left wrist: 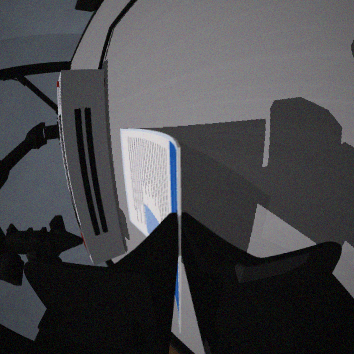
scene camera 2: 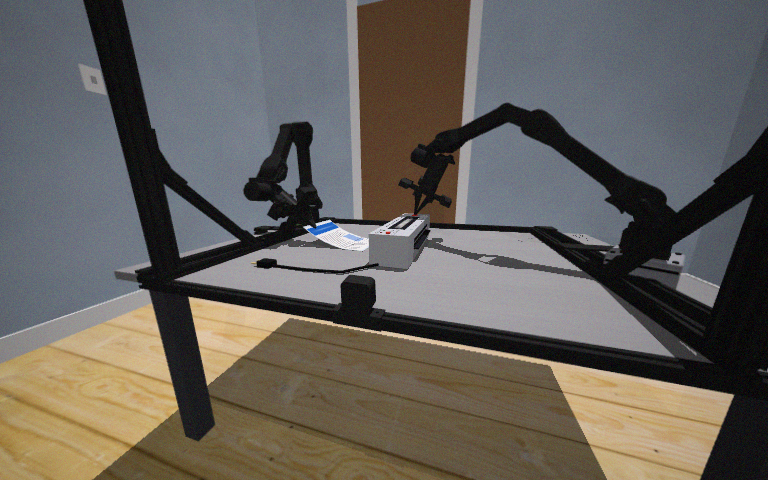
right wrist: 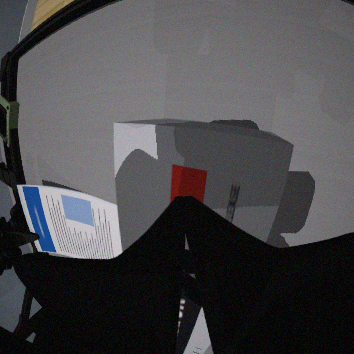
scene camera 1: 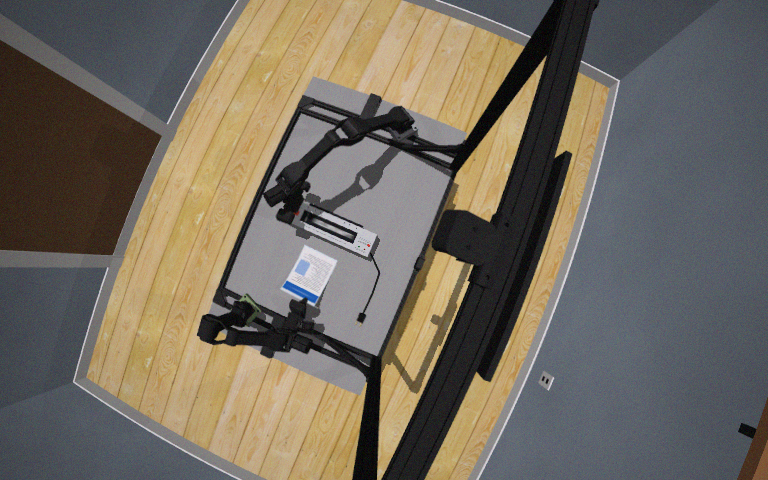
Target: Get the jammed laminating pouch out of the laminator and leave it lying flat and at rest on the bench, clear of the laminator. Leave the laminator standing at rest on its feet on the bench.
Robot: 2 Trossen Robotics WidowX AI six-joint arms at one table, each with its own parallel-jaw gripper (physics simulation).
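Pixels of known places: left gripper, fingertip midpoint: (left wrist: 177,219) (scene camera 2: 315,228) (right wrist: 38,235) (scene camera 1: 306,298); right gripper, fingertip midpoint: (left wrist: 82,240) (scene camera 2: 414,214) (right wrist: 183,203) (scene camera 1: 294,212); left arm's base, origin of the base link: (right wrist: 1,119) (scene camera 1: 245,310); right arm's base, origin of the base link: (left wrist: 58,130) (scene camera 2: 644,253) (scene camera 1: 401,125).
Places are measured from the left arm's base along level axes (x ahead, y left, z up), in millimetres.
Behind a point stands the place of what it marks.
Observation:
The white laminator (scene camera 1: 365,244) @(x 554, y -174, z 55 mm) (scene camera 2: 387,251) @(x 567, y -197, z 15 mm) (left wrist: 82,90) @(x 510, y -176, z 16 mm) (right wrist: 135,142) @(x 411, y 133, z 55 mm) stands upright on the bench. The pouch (scene camera 1: 314,274) @(x 320, y -104, z -17 mm) (scene camera 2: 342,237) @(x 295, y -90, z -10 mm) (left wrist: 147,160) @(x 333, y -129, z -17 mm) (right wrist: 102,227) @(x 355, y -48, z -24 mm), white with a blue band, is outside it, with a narrow gap between them in scene camera 1. My left gripper (scene camera 1: 305,303) @(x 235, y -152, z 24 mm) (scene camera 2: 313,225) @(x 235, y -152, z 24 mm) (left wrist: 177,219) @(x 235, y -152, z 24 mm) is shut on the pouch's blue-banded edge and holds that end raised; the pouch curves down toward the laminator. My right gripper (scene camera 2: 416,212) @(x 449, y 118, z 57 mm) (right wrist: 183,203) @(x 449, y 118, z 57 mm) is shut, its tips at the red release button (scene camera 1: 296,213) @(x 450, y 109, z 56 mm) (right wrist: 189,181) @(x 447, y 130, z 55 mm) on the laminator's top. Whether they touch it is unclear.
The laminator's black cord (scene camera 1: 377,283) @(x 472, y -311, z -19 mm) (scene camera 2: 334,271) @(x 498, y -298, z -19 mm) runs over the bench (scene camera 1: 396,209) @(x 747, y -158, z -25 mm) (scene camera 2: 487,294) @(x 792, y -194, z -25 mm) to a plug (scene camera 1: 361,318) @(x 328, y -366, z -12 mm) (scene camera 2: 266,263) @(x 343, y -372, z -13 mm). Black rails border the bench. A green bracket (scene camera 1: 249,308) @(x 33, y -14, z 35 mm) is on the rail near the left arm. A black block (scene camera 2: 357,291) @(x 658, y -389, z 15 mm) sits on the front rail.

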